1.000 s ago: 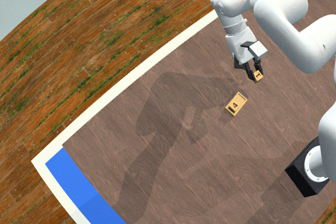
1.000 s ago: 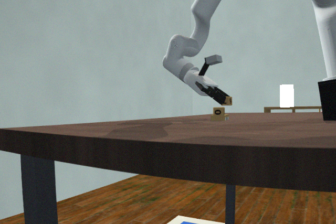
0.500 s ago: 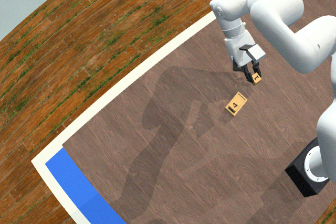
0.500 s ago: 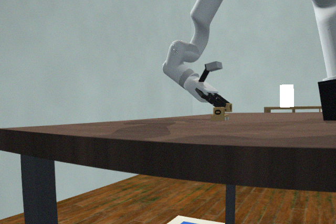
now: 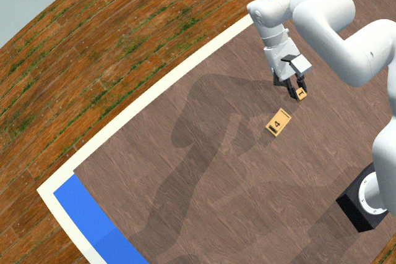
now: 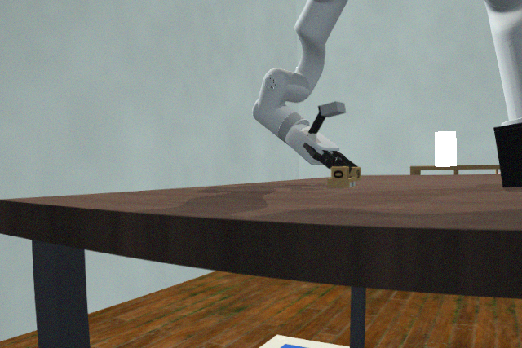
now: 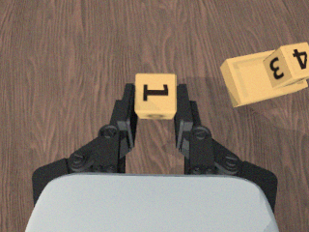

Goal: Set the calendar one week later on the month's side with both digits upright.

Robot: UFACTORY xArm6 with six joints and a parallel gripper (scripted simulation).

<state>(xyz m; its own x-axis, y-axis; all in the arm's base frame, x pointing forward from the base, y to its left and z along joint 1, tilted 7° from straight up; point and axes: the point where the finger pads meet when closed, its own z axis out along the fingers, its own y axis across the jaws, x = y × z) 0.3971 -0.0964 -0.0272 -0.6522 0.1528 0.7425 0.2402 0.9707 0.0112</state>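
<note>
The wooden cube lies 20 mm behind my hand and 10 mm below it. From my hand the other things lie so: tray (20 mm behind, 110 mm to the left, 30 mm below).
</note>
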